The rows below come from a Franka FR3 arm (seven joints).
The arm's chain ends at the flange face. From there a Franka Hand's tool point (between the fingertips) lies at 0.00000 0.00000 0.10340 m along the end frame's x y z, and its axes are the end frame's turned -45 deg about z.
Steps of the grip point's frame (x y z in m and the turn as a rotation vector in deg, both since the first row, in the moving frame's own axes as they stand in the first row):
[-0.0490 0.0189 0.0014 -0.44 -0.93 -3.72]
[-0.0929 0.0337 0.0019 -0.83 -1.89 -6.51]
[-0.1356 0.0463 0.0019 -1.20 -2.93 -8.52]
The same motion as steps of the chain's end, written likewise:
[-0.0207 0.0462 0.0014 -0.97 -0.35 -3.72]
[-0.0407 0.0860 0.0020 -1.92 -0.75 -6.51]
[-0.0613 0.1232 0.0021 -2.92 -1.22 -8.52]

